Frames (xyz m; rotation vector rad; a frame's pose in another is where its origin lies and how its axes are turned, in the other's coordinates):
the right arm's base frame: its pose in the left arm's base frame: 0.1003 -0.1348 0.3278 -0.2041 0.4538 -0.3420
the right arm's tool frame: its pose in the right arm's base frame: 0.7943 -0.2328 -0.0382 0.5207 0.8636 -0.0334
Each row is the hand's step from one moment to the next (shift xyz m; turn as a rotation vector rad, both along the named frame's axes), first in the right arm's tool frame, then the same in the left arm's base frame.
Working: the right arm's tool frame: its pose in the left arm's base frame: 0.6882 -0.6453 0.0443 0.4699 1.1884 -0.5649

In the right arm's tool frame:
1: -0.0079 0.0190 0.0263 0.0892 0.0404 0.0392
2: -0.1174 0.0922 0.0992 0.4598 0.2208 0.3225
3: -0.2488 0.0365 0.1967 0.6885 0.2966 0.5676
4: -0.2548 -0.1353 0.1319 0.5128 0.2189 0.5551
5: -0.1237 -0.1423 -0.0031 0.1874 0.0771 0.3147
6: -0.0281 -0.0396 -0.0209 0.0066 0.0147 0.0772
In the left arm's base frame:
1: 0.0290 -0.0003 0.0165 0.0778 -0.0074 -0.0708
2: 0.0992 0.0290 0.1464 0.4965 -0.1026 -0.3273
3: 0.0996 -0.0527 0.2987 0.7833 -0.2320 -0.4656
4: -0.0581 -0.1444 0.2764 0.6781 -0.2559 -0.3061
5: -0.1255 -0.0878 0.1099 0.3271 -0.1646 -0.0775
6: -0.0478 -0.0131 0.0184 0.0671 -0.0373 0.0182

